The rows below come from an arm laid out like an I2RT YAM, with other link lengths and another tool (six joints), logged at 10 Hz.
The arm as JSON. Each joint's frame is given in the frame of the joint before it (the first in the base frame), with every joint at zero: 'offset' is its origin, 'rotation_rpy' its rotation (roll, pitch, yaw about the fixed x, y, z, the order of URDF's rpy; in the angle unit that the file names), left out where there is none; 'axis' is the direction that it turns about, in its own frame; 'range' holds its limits. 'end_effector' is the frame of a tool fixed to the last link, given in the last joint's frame.
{
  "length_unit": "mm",
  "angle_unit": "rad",
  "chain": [
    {
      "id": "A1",
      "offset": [
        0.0,
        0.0,
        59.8
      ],
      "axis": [
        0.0,
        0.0,
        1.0
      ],
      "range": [
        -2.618,
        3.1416
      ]
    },
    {
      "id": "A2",
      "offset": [
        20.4,
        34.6,
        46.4
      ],
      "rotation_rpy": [
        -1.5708,
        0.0,
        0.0
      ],
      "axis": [
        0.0,
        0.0,
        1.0
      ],
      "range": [
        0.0,
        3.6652
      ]
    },
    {
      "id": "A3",
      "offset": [
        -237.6,
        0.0,
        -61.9
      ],
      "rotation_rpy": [
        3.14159,
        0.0,
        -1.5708
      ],
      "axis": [
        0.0,
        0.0,
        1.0
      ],
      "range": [
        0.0,
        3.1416
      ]
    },
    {
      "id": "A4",
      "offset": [
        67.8,
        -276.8,
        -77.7
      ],
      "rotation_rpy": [
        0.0,
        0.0,
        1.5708
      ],
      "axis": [
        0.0,
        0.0,
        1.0
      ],
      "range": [
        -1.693,
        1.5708
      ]
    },
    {
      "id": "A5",
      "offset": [
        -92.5,
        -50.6,
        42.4
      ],
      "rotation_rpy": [
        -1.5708,
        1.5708,
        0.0
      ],
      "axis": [
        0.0,
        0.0,
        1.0
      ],
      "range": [
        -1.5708,
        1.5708
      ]
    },
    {
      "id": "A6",
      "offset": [
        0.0,
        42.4,
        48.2
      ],
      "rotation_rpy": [
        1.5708,
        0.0,
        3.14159
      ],
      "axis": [
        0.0,
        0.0,
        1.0
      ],
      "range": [
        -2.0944,
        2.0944
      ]
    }
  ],
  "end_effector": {
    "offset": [
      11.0,
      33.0,
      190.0
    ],
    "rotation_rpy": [
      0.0,
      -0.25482,
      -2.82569
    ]
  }
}
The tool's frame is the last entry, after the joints.
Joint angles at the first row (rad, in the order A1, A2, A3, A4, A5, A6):
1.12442, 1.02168, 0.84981, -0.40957, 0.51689, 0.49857
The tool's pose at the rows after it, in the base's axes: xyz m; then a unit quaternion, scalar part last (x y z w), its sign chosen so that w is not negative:
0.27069, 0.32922, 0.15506, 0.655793, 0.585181, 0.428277, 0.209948
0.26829, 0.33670, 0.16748, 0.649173, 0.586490, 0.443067, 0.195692
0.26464, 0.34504, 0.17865, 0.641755, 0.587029, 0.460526, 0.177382
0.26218, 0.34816, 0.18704, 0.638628, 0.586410, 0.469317, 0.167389
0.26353, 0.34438, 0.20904, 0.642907, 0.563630, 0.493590, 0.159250
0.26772, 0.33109, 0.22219, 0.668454, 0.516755, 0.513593, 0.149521
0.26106, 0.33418, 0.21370, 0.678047, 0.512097, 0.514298, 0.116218
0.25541, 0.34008, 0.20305, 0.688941, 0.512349, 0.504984, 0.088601
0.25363, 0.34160, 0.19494, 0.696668, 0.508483, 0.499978, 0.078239
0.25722, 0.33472, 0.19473, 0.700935, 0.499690, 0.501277, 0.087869
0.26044, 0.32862, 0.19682, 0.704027, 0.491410, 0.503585, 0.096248
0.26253, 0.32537, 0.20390, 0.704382, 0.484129, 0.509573, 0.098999
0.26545, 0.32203, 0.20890, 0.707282, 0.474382, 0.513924, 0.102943
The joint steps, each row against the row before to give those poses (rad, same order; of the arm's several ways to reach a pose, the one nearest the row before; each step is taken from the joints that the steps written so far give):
0.00001, -0.02148, 0.01377, 0.00457, 0.00163, -0.00613
-0.00005, -0.01228, 0.01076, 0.01376, -0.02759, -0.00922
0.00006, -0.01840, -0.00301, 0.02755, -0.03373, -0.00615
-0.00005, -0.01228, 0.00606, 0.00321, -0.01693, -0.00001
0.00000, -0.04591, -0.00449, 0.01978, 0.01523, 0.01220
0.00155, -0.06276, -0.03985, 0.02916, 0.05813, 0.06580
-0.00919, -0.03242, -0.04300, 0.01393, -0.04546, 0.05533
-0.00613, 0.00298, -0.01382, -0.00308, -0.04008, 0.05523
-0.00003, 0.00005, -0.01835, 0.00770, -0.00631, 0.03074
-0.00154, -0.01380, -0.01077, -0.00154, 0.02606, 0.00006
-0.00154, -0.01230, -0.00465, -0.00306, 0.02303, -0.00152
-0.00151, -0.01072, 0.00456, -0.00001, 0.01231, -0.00306
-0.00002, -0.00462, 0.00306, 0.00308, 0.01989, 0.00303

